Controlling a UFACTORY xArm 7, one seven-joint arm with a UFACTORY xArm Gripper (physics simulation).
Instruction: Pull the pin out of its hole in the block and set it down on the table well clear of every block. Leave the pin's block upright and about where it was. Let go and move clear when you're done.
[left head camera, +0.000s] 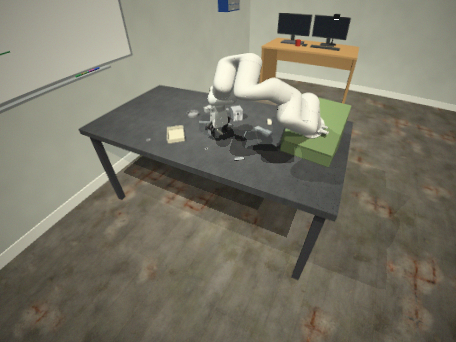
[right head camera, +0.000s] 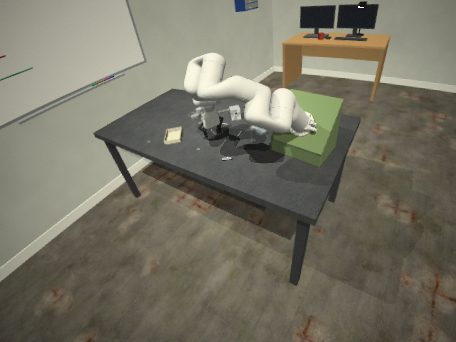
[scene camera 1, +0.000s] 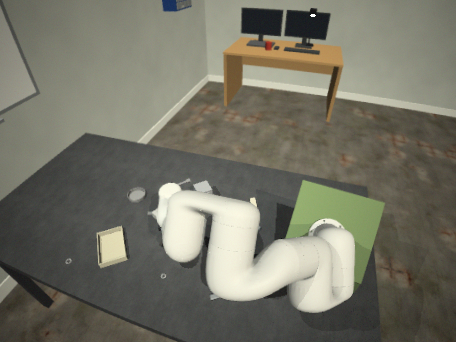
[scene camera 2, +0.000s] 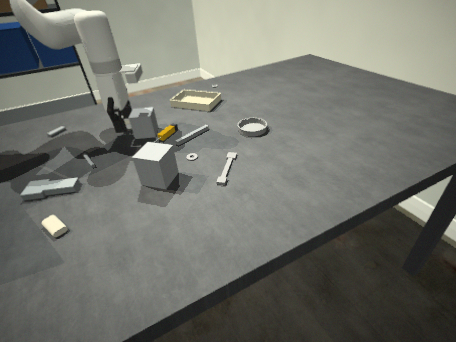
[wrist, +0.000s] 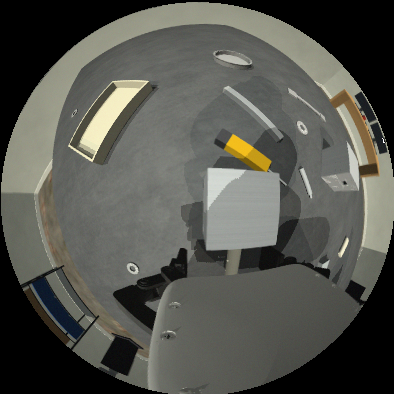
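Where they show: gripper, fingertip midpoint: (left head camera: 219, 133) (right head camera: 213, 134) (scene camera 2: 125, 124) (wrist: 225, 259); arm's base at its link origin: (right head camera: 301, 124).
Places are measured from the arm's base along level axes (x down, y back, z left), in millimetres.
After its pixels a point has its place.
Observation:
A grey block (scene camera 2: 143, 123) @(y -548, x 111, z 115 mm) (wrist: 242, 207) @(y -553, x 90, z 150 mm) stands upright on the table (scene camera 2: 325, 150) @(y -977, x 160, z -167 mm). In the wrist view a pale pin (wrist: 233, 262) @(y -498, x 112, z 163 mm) sticks out of the block's side that faces my gripper. My gripper (scene camera 2: 120, 129) @(y -496, x 128, z 169 mm) (wrist: 225, 259) @(y -496, x 128, z 169 mm) is open and low beside this block, with its black fingers on either side of the pin, nothing gripped. The pin's far end is hidden behind the gripper's housing. A second grey block (scene camera 2: 156, 165) @(y -553, x 92, z -143 mm) (wrist: 341, 165) @(y -559, x 100, z -64 mm) (left head camera: 236, 113) @(y -534, x 103, z -74 mm) (right head camera: 235, 112) @(y -527, x 99, z -80 mm) (scene camera 1: 202, 187) @(y -553, x 81, z -101 mm) with a hole in one side stands apart from the first.
An orange-handled screwdriver (scene camera 2: 167, 132) @(y -608, x 145, z 94 mm) (wrist: 248, 152) @(y -606, x 141, z 106 mm) lies close to the pin's block. Near it are a grey bar (scene camera 2: 192, 135) @(y -674, x 152, z 55 mm), a washer (scene camera 2: 192, 157) @(y -646, x 156, z -57 mm) and a wrench-like piece (scene camera 2: 227, 169) @(y -713, x 155, z -141 mm). A cream tray (scene camera 2: 196, 100) @(y -755, x 156, z 315 mm), a round dish (scene camera 2: 252, 127) @(y -857, x 157, z 29 mm) and a cream cylinder (scene camera 2: 54, 226) @(y -337, x 145, z -185 mm) stand farther off.

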